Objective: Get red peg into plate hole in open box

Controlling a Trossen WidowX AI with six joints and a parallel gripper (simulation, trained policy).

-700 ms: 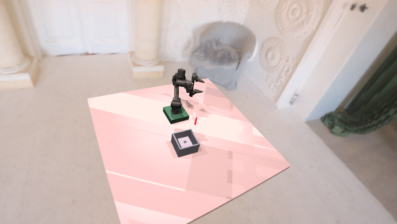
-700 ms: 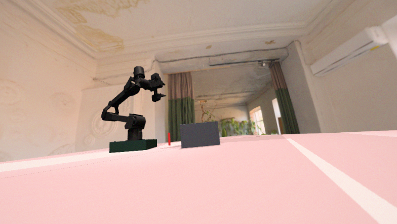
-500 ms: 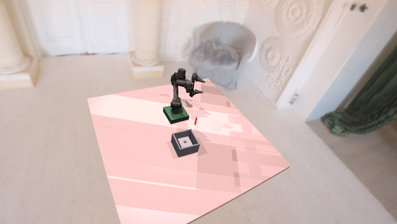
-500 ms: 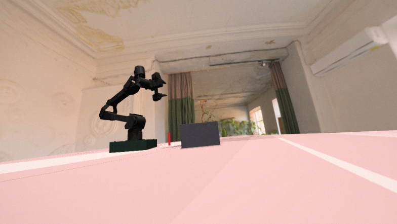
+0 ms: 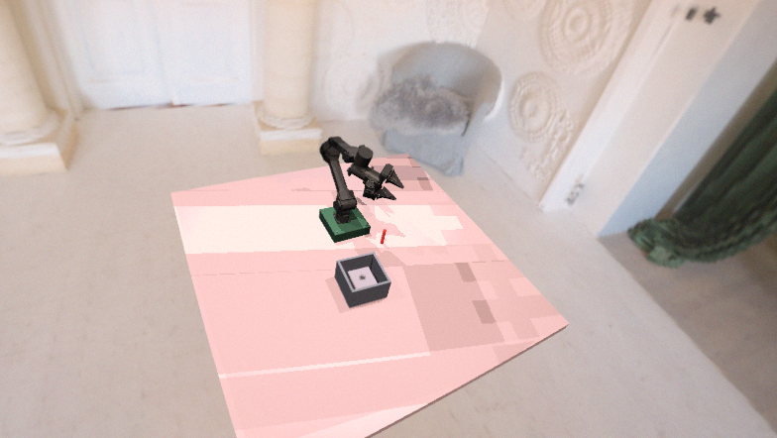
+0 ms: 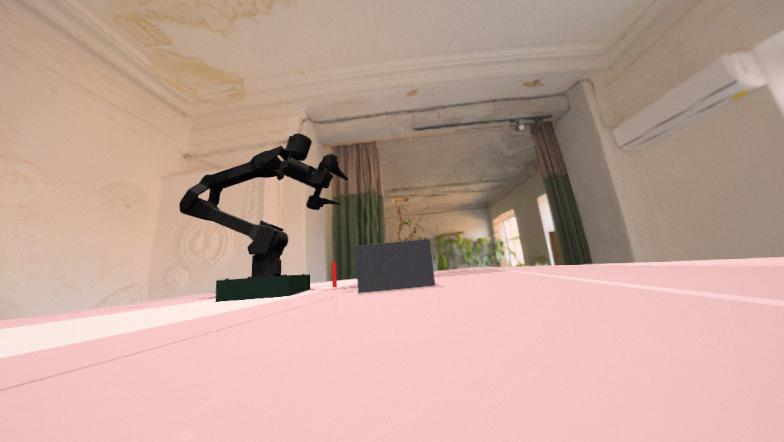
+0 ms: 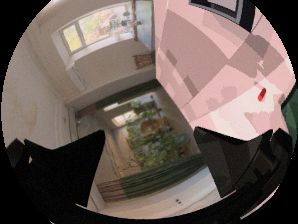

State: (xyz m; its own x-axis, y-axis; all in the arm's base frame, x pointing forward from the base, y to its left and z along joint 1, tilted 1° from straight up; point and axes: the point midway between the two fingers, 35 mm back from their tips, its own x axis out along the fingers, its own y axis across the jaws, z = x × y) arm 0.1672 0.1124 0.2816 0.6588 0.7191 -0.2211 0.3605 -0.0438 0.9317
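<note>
Right now my gripper tip is 280 mm above the red peg and 50 mm past it. Also, from my gripper tip: box: 290 mm below, 180 mm to the right, 160 mm ahead; then grey plate: 270 mm below, 180 mm to the right, 160 mm ahead.
</note>
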